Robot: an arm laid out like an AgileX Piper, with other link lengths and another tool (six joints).
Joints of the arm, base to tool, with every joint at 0 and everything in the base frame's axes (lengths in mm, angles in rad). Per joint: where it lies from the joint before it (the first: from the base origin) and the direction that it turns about. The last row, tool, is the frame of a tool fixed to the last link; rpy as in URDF.
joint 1: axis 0 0 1 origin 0 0 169.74
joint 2: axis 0 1 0 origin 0 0 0
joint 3: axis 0 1 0 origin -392.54 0 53.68
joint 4: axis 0.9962 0 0.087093 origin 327.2 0 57.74
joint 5: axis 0 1 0 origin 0 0 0
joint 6: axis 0.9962 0 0.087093 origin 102.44 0 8.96
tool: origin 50.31 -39 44.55 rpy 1.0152 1.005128 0.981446
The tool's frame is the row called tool.
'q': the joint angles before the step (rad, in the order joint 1, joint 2, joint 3, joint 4, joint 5, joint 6). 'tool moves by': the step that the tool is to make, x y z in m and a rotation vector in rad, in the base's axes. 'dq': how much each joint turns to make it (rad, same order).
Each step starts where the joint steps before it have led.
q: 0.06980 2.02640 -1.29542 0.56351 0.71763 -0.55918
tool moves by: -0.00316 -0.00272 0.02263 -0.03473 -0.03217 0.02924
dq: -0.00001 -0.04158 0.00001 -0.05175 0.01135 0.00630
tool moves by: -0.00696 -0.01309 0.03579 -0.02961 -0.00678 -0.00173
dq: -0.01698 -0.06046 -0.02081 -0.07295 0.06647 0.05449
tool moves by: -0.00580 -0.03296 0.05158 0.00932 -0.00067 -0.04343
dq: -0.06224 -0.06457 -0.06468 -0.02910 0.12566 0.04452
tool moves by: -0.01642 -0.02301 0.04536 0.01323 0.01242 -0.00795
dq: -0.05203 -0.06354 -0.05006 -0.00757 0.13430 0.00934
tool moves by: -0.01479 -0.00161 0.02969 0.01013 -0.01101 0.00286
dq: -0.00945 -0.05196 -0.01415 0.00302 0.05704 0.00963
